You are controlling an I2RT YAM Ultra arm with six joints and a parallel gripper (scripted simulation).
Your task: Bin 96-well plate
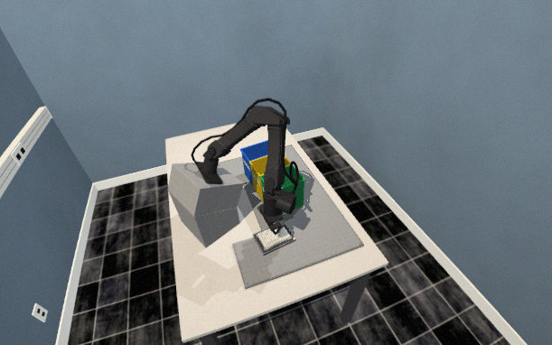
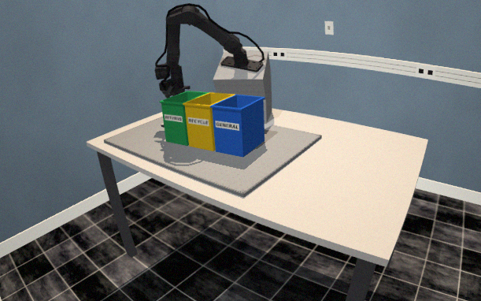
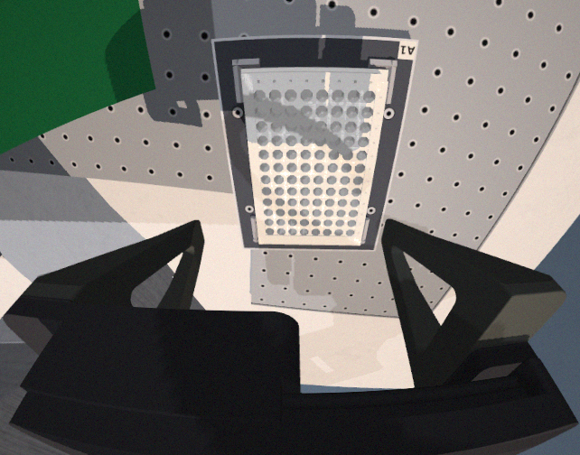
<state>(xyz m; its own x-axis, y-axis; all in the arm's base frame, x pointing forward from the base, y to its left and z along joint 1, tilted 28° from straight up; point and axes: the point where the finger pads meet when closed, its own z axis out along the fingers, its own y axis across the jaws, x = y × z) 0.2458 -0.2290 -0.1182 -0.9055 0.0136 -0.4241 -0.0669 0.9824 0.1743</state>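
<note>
Right now my hand is 70 mm above the white 96-well plate, 10 mm to the left of it and 10 mm short of it. Round my hand: dark plate nest N1: 80 mm below, 10 mm to the right, 10 mm ahead; green returns bin: 170 mm to the left, 130 mm ahead; yellow recycle bin: 300 mm to the left, 130 mm ahead.
</note>
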